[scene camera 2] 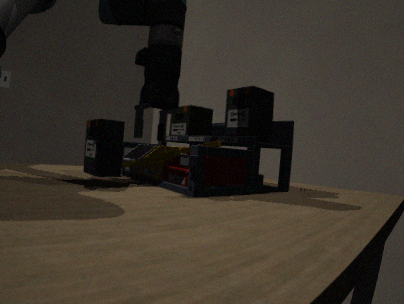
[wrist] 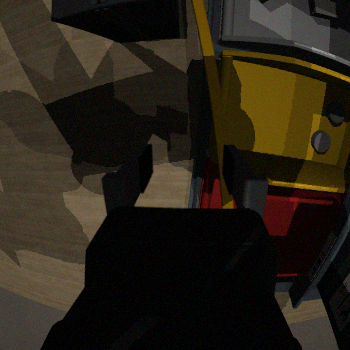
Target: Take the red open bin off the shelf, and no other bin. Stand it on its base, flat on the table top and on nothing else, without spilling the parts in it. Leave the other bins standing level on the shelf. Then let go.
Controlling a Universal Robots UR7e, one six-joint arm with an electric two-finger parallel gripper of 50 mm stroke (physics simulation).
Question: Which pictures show my gripper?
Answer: Scene camera 2 and the wrist view: all of them.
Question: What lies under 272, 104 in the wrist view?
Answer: A yellow bin.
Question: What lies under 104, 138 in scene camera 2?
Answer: A dark case.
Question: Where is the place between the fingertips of my gripper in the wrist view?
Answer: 187, 158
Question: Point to a dark case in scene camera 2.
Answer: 254, 102
